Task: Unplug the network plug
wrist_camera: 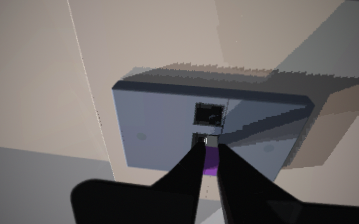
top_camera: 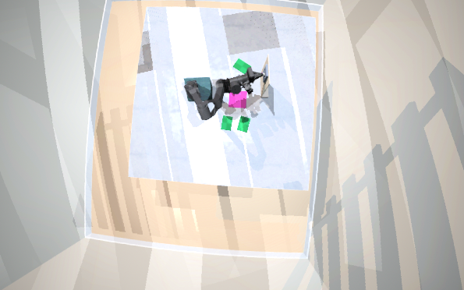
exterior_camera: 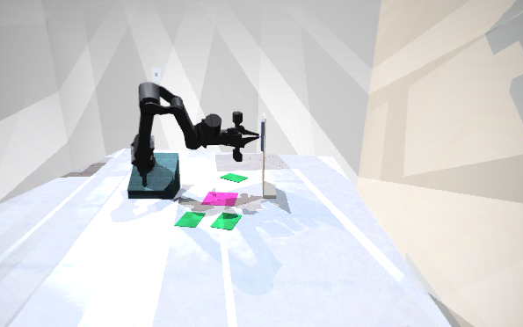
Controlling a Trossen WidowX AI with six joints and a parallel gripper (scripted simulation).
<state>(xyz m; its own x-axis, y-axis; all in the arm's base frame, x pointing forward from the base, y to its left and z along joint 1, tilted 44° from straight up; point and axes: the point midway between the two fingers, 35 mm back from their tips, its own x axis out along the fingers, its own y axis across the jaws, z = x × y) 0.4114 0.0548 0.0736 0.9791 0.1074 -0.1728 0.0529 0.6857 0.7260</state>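
My gripper tip is now 15 cm past the magenta square, 8 cm to the left of it and 23 cm above it. The rest, counted from my gripper tip: upright panel 3 cm ahead, 9 cm below.
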